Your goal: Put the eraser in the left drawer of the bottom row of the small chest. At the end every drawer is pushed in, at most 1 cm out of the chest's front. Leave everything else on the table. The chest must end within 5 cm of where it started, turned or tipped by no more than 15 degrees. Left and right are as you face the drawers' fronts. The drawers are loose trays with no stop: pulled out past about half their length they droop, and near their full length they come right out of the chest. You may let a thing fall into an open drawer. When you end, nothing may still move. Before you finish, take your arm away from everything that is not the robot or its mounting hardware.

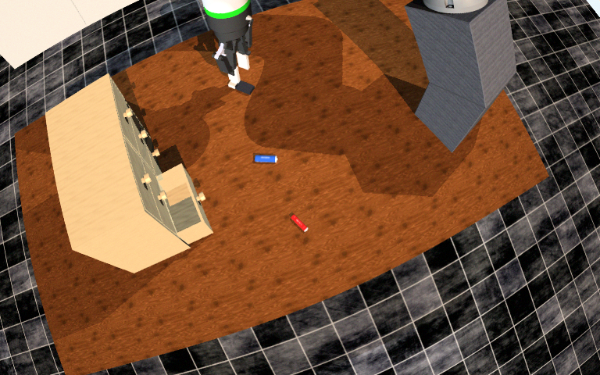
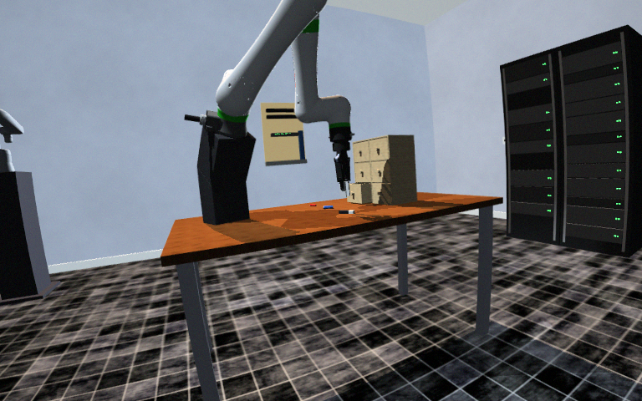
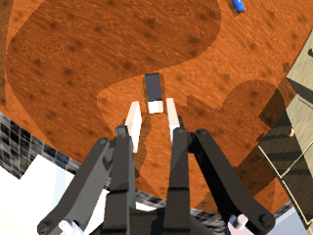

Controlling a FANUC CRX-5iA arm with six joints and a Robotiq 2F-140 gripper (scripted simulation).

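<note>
The eraser lies 100 mm below my hand, 10 mm to the right of it and 10 mm ahead of it. From my hand the other things lie so: red cylinder 370 mm to the left, 100 mm below, 20 mm ahead; blue item 210 mm to the left, 100 mm below, 20 mm ahead.
</note>
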